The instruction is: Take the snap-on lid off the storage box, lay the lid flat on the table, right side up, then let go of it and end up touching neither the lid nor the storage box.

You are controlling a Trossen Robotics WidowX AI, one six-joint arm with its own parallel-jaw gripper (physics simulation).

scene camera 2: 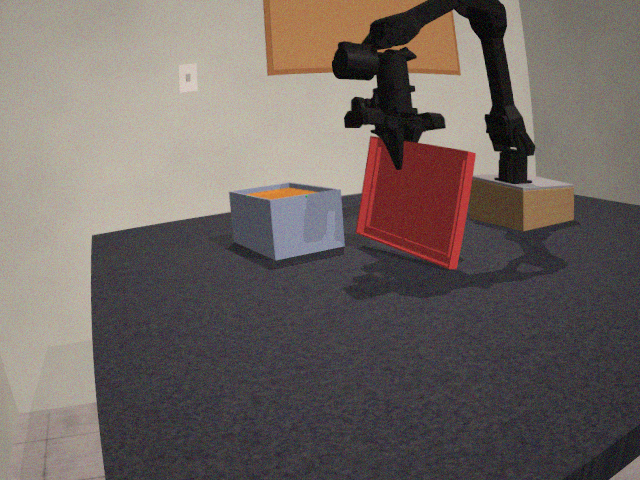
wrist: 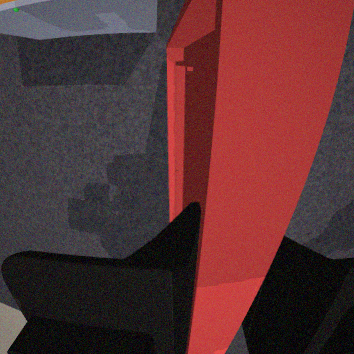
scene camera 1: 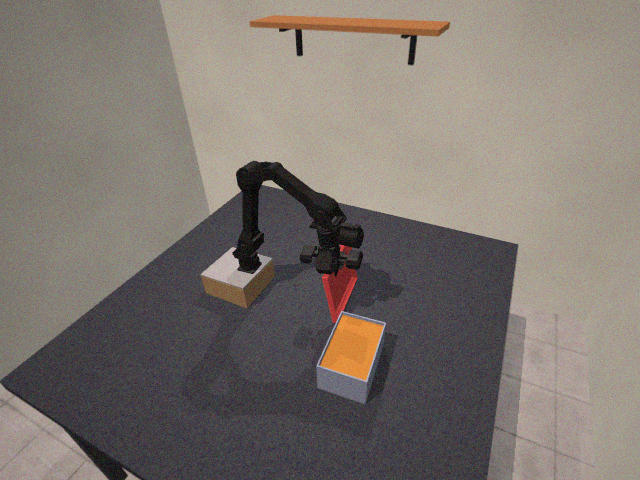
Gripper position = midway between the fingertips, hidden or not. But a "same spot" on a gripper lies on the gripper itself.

Scene:
My gripper shows in scene camera 2, in the wrist view (208,210) and in scene camera 1. A red lid shows in scene camera 2 (421,209), in the wrist view and in scene camera 1. One and the same spot on the red lid: (wrist: 247,95) is (scene camera 1: 328,274). One and the same spot on my gripper: (scene camera 1: 330,259) is (scene camera 2: 364,99).

